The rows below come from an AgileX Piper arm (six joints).
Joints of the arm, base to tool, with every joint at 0 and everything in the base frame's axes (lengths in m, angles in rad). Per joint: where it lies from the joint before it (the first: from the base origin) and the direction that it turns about. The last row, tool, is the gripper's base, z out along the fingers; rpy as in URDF.
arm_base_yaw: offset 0 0 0.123 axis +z
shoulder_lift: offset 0 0 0 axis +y
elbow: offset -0.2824 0 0.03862 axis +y
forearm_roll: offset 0.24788 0 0.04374 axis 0.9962 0 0.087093
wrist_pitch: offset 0 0 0 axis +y
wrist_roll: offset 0.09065 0 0.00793 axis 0.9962 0 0.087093
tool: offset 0 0 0 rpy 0 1.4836 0
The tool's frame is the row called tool.
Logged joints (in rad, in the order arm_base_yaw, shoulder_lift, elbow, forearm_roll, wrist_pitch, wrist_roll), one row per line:
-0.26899, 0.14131, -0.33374, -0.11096, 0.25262, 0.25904
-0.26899, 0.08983, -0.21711, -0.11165, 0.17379, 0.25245
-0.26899, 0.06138, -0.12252, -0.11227, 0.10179, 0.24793
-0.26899, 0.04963, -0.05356, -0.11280, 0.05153, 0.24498
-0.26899, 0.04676, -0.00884, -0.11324, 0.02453, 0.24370
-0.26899, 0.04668, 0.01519, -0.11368, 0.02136, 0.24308
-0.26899, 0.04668, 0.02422, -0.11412, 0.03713, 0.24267
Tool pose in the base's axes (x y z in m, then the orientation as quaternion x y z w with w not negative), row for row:
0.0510, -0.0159, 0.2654, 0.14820, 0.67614, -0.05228, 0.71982
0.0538, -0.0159, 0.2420, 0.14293, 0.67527, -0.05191, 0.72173
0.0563, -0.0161, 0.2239, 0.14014, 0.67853, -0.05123, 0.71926
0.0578, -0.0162, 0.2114, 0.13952, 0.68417, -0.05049, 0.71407
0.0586, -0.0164, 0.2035, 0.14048, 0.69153, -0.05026, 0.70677
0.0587, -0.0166, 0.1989, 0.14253, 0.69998, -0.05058, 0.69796
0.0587, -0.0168, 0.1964, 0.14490, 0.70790, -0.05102, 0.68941
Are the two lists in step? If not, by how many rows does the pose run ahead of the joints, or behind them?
The pose runs 1 row ahead of the joints: the pose in row i belongs to the joints in row i + 1.
